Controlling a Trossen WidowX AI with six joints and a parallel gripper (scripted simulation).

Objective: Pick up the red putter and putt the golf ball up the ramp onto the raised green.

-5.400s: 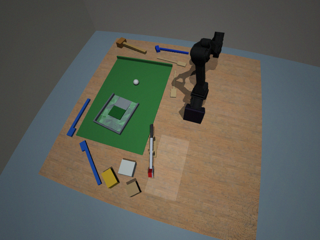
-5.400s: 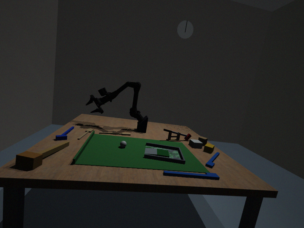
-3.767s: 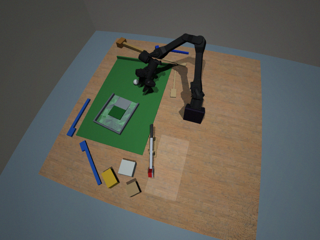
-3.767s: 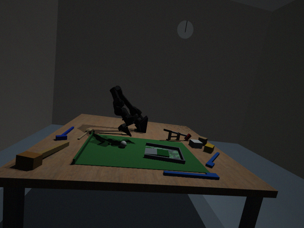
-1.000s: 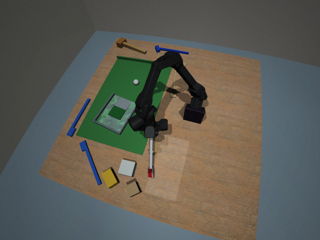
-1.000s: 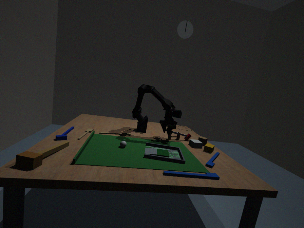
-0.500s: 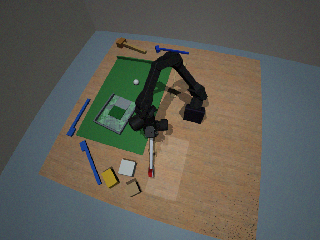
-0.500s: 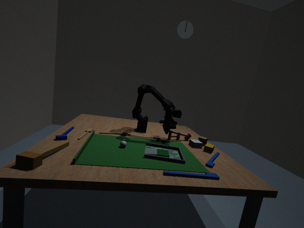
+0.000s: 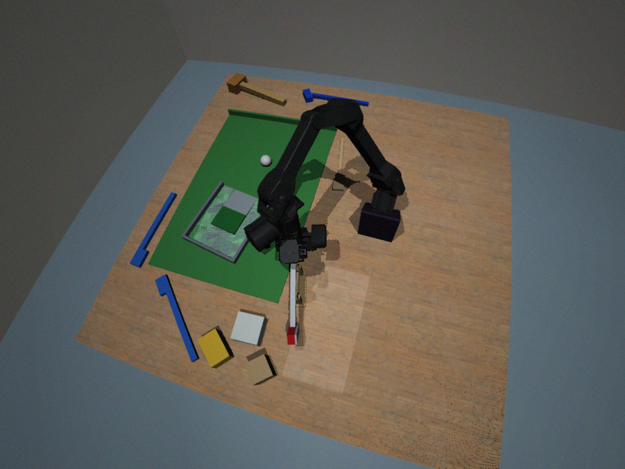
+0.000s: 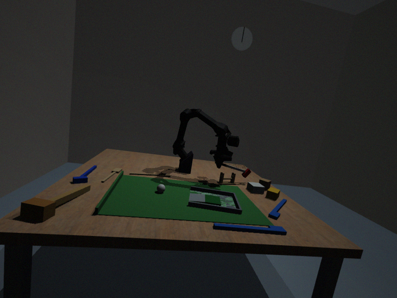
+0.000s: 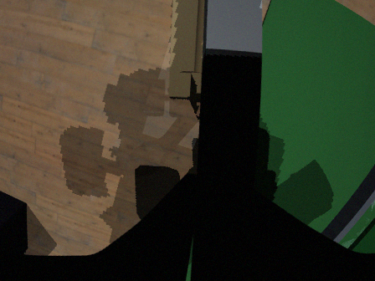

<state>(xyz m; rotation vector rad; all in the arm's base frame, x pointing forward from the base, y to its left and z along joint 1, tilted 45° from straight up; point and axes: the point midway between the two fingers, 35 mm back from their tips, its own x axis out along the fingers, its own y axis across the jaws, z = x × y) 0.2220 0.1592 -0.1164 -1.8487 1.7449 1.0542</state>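
My gripper tip is now 12 cm to the right of the red putter and 4 cm past it. The rest, counted from my gripper tip: wooden stand 8 cm to the left, 7 cm below, 2 cm behind; white golf ball 35 cm to the right, 24 cm ahead, 8 cm below.
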